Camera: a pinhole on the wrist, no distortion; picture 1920 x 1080 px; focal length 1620.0 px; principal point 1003.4 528.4 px. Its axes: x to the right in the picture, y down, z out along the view. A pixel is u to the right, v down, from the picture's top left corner.
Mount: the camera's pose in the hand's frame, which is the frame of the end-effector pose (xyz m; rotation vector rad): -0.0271 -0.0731 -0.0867 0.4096 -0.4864 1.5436
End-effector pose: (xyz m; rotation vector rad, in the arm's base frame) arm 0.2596 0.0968 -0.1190 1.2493 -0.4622 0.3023
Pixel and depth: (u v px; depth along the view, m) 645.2 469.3 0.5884
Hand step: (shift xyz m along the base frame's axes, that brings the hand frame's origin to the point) 0.1520 -0.4703 -0.3485
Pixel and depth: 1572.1 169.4 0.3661
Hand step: 0.0554 -0.3302 -0.0470
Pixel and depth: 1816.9 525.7 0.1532
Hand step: -0.0030 -0.1056 -0.0734
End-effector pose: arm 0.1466 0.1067 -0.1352 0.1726 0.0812 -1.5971
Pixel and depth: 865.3 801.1 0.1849
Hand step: -0.1878 0.0615 0.0580
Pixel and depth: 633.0 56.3 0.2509
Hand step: -0.2628 -0.0435 0.0754
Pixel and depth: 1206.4 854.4 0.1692
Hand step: -0.1487 0.0625 0.0672
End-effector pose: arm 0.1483 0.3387 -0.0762 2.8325 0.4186 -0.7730
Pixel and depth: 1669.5 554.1 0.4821
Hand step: -0.3019 0.0420 -0.3453
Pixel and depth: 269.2 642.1 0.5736
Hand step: -0.3752 0.4898 -0.2291
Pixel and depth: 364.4 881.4 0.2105
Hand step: -0.1657 0.2150 -0.0199
